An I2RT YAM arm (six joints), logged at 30 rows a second.
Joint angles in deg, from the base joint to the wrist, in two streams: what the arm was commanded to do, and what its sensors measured. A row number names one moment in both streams.
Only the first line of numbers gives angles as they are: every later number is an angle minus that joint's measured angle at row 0.
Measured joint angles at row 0:
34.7 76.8 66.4 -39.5 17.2 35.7
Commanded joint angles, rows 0 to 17:
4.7 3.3 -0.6 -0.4 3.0 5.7
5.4 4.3 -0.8 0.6 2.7 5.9
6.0 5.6 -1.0 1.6 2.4 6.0
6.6 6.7 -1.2 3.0 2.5 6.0
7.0 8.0 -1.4 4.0 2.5 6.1
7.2 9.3 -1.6 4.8 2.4 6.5
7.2 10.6 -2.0 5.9 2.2 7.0
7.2 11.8 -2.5 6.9 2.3 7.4
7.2 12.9 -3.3 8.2 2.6 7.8
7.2 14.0 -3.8 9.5 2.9 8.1
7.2 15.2 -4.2 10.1 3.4 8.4
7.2 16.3 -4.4 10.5 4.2 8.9
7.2 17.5 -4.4 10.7 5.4 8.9
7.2 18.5 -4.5 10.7 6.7 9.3
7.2 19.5 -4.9 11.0 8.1 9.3
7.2 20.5 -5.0 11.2 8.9 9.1
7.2 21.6 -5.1 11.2 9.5 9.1
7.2 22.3 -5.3 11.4 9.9 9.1
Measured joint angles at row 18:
6.5 19.7 -4.9 8.2 4.6 7.8
